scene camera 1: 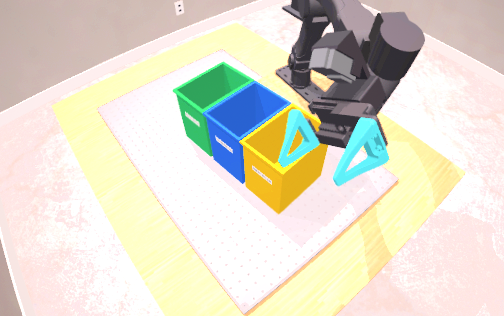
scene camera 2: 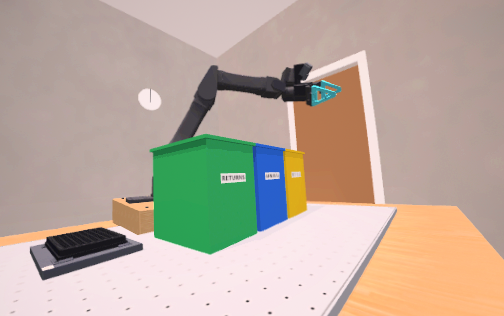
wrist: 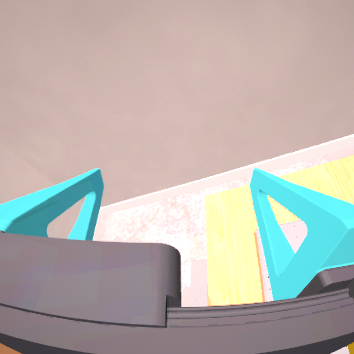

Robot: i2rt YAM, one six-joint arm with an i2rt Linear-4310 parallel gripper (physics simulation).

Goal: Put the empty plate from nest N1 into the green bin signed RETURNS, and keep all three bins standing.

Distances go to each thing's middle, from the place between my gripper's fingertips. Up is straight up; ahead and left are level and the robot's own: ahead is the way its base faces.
I see my gripper 300 mm above the yellow bin (scene camera 1: 278, 187), 210 mm to the left of it and 150 mm past it. Round my hand: blue bin (scene camera 1: 234, 118) 340 mm to the right, 300 mm below, 120 mm behind; green bin (scene camera 2: 203, 187) 470 mm to the right, 300 mm below, 100 mm behind; black plate (scene camera 2: 76, 244) 660 mm to the right, 370 mm below, 170 mm behind.
